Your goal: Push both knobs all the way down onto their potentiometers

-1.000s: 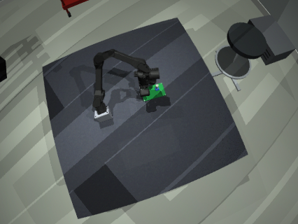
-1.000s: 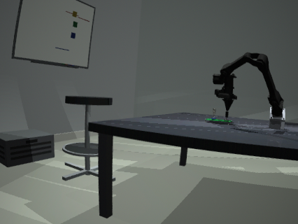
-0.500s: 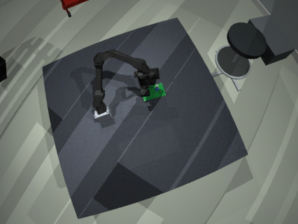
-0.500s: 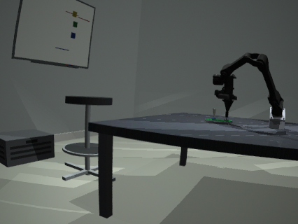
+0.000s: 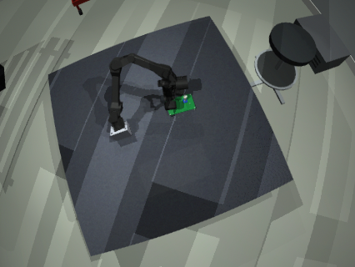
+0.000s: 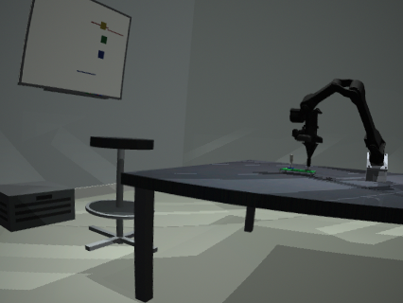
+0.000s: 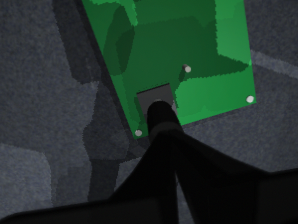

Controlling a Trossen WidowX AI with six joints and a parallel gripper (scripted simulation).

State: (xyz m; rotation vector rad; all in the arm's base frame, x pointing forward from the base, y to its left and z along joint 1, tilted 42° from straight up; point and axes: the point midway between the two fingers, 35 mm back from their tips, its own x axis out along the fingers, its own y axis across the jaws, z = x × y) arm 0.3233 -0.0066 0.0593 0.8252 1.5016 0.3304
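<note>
Now: the dark knob 20 mm below my gripper tip.
</note>
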